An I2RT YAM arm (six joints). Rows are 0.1 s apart.
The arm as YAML. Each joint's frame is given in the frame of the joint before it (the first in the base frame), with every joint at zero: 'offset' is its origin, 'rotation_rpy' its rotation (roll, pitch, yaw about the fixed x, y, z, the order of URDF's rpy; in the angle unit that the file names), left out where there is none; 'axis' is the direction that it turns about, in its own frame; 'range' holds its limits. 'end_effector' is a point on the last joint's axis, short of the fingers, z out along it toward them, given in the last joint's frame.
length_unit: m
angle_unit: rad
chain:
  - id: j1
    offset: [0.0, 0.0, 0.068]
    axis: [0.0, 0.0, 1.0]
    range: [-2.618, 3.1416]
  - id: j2
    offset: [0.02, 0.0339, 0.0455]
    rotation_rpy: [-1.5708, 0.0, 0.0]
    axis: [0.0, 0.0, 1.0]
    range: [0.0, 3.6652]
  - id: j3
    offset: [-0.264, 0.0, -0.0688]
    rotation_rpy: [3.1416, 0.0, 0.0]
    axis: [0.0, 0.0, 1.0]
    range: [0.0, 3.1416]
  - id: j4
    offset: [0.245, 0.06, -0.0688]
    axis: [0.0, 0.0, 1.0]
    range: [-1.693, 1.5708]
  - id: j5
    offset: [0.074, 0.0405, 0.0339]
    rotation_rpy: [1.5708, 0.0, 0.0]
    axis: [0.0, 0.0, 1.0]
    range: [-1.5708, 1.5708]
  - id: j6
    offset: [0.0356, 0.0, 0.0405]
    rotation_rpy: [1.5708, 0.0, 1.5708]
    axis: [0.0, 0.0, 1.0]
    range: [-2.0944, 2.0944]
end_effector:
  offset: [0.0, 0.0, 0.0]
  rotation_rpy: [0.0, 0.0, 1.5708]
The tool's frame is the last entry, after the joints.
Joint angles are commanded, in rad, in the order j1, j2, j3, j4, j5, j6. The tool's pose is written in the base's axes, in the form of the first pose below.
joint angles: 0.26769 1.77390 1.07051 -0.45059 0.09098 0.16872
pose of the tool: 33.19, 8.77, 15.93, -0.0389, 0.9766, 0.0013, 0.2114
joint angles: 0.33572 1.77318 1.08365 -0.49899 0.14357 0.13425
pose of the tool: 32.37, 10.75, 16.12, -0.0849, 0.9757, -0.0244, 0.2007
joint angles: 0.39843 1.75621 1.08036 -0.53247 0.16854 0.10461
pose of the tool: 31.20, 12.49, 16.45, -0.1285, 0.9718, -0.0355, 0.1946
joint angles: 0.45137 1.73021 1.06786 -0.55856 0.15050 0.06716
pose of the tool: 29.88, 13.89, 16.82, -0.1746, 0.9664, -0.0271, 0.1867
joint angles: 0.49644 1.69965 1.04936 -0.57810 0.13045 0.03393
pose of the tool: 28.53, 14.93, 17.18, -0.2146, 0.9597, -0.0174, 0.1809
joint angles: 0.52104 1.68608 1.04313 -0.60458 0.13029 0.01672
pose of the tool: 27.74, 15.39, 17.32, -0.2356, 0.9563, -0.0193, 0.1719
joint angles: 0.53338 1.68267 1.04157 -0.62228 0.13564 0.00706
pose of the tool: 27.35, 15.59, 17.33, -0.2464, 0.9547, -0.0238, 0.1651
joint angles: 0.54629 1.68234 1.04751 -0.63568 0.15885 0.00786
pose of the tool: 27.17, 15.86, 17.46, -0.2507, 0.9533, -0.0347, 0.1649
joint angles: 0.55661 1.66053 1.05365 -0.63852 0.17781 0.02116
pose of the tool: 26.99, 16.05, 18.27, -0.2461, 0.9517, -0.0380, 0.1796
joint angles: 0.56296 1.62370 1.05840 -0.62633 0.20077 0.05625
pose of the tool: 26.87, 16.12, 19.54, -0.2266, 0.9507, -0.0366, 0.2086
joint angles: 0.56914 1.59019 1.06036 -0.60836 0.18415 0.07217
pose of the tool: 26.68, 16.29, 20.64, -0.2201, 0.9475, -0.0179, 0.2311
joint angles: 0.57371 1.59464 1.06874 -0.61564 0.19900 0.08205
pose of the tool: 26.72, 16.43, 20.73, -0.2161, 0.9481, -0.0236, 0.2319
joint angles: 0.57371 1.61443 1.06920 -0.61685 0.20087 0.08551
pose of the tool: 26.87, 16.52, 20.16, -0.2157, 0.9503, -0.0275, 0.2228
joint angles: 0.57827 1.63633 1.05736 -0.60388 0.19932 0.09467
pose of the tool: 26.88, 16.70, 19.23, -0.2152, 0.9526, -0.0288, 0.2133
